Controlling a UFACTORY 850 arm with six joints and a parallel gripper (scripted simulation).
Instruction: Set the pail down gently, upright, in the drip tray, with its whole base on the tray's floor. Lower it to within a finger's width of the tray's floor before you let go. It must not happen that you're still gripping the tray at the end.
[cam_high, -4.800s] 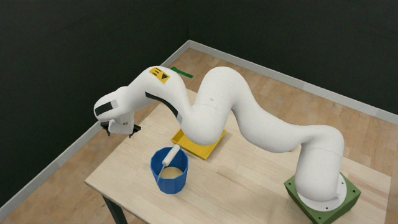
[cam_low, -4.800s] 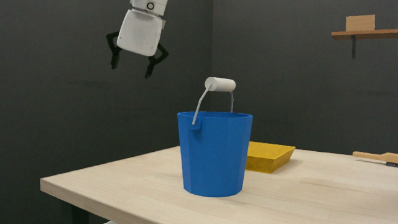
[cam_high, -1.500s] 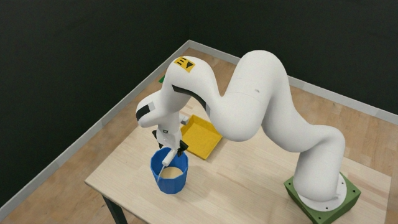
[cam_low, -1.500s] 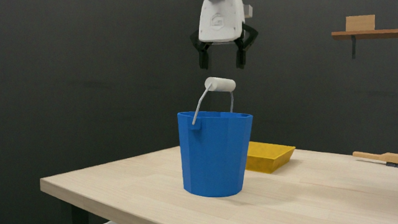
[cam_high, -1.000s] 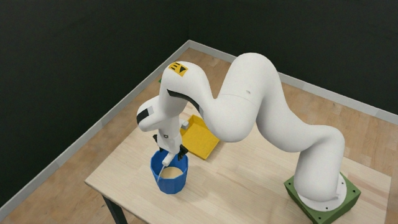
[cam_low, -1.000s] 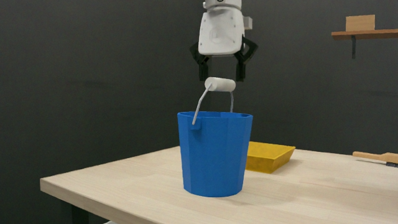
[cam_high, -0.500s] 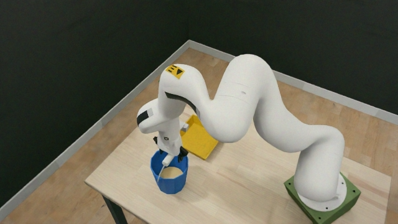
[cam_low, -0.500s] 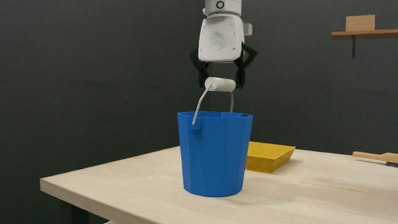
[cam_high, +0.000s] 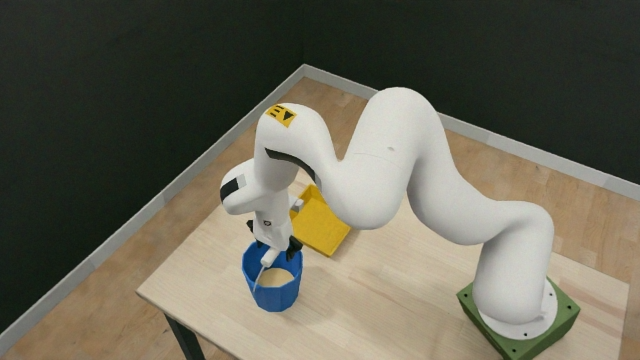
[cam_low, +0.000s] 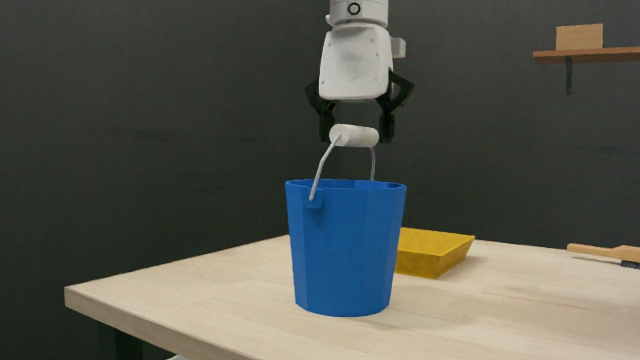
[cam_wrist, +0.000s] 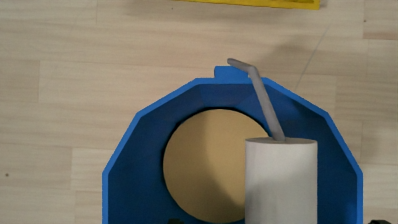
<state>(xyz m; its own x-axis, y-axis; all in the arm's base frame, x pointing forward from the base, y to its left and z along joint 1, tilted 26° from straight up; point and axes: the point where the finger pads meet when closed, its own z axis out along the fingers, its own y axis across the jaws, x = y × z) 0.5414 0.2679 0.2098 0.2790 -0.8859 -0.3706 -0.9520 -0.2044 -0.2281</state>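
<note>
My hand is 30 mm above the pail handle. Round my hand: blue pail: 100 mm below, 10 mm ahead; yellow drip tray: 280 mm to the right, 230 mm below, 100 mm ahead.
</note>
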